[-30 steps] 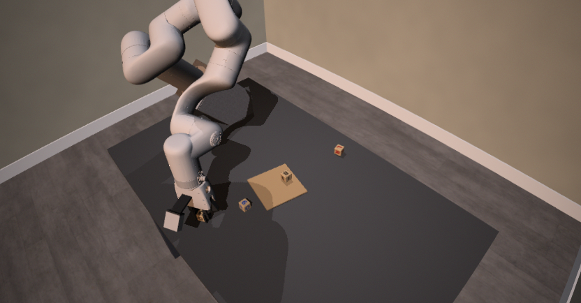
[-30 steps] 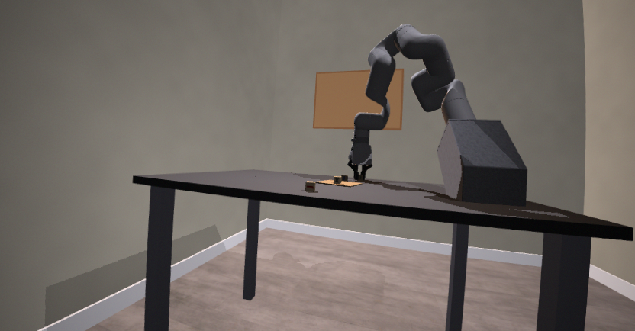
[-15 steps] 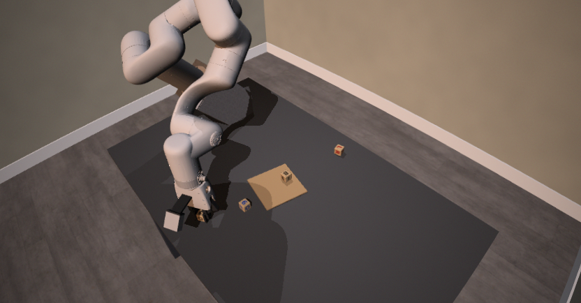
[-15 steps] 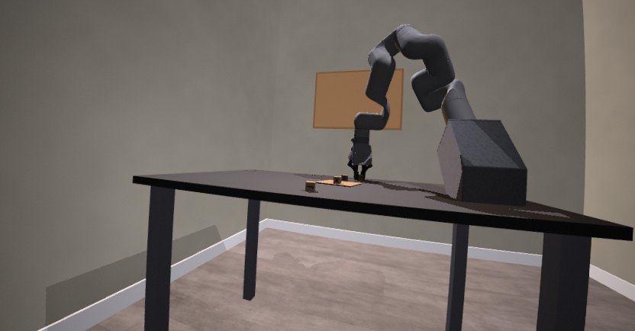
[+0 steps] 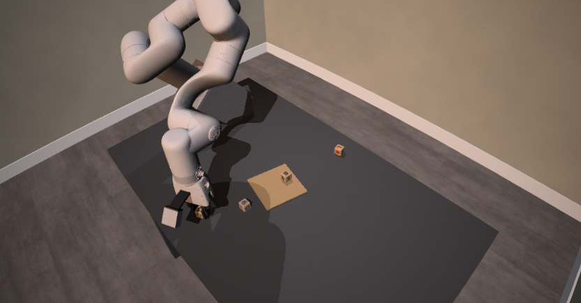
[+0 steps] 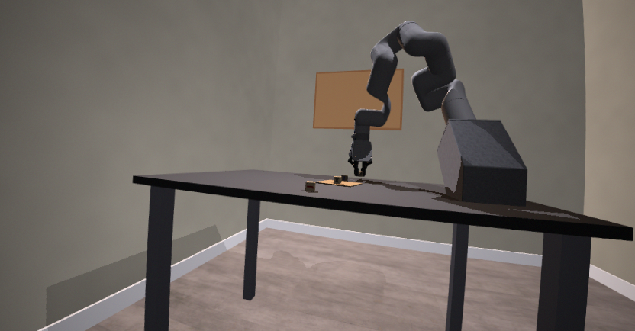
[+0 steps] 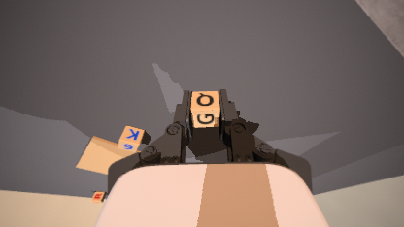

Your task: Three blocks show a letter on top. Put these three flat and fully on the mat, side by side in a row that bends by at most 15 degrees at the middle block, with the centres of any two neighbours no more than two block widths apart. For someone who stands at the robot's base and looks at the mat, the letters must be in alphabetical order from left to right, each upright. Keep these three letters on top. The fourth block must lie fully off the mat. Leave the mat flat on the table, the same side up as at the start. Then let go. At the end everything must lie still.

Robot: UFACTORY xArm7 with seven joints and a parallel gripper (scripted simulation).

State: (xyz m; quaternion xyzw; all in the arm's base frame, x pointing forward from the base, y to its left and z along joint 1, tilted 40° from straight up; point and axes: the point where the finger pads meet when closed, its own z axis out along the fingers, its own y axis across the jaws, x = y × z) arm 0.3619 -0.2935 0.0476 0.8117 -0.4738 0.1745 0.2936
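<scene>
The tan mat lies 240 mm to the left of my hand, 60 mm ahead of it and 40 mm below it.
</scene>
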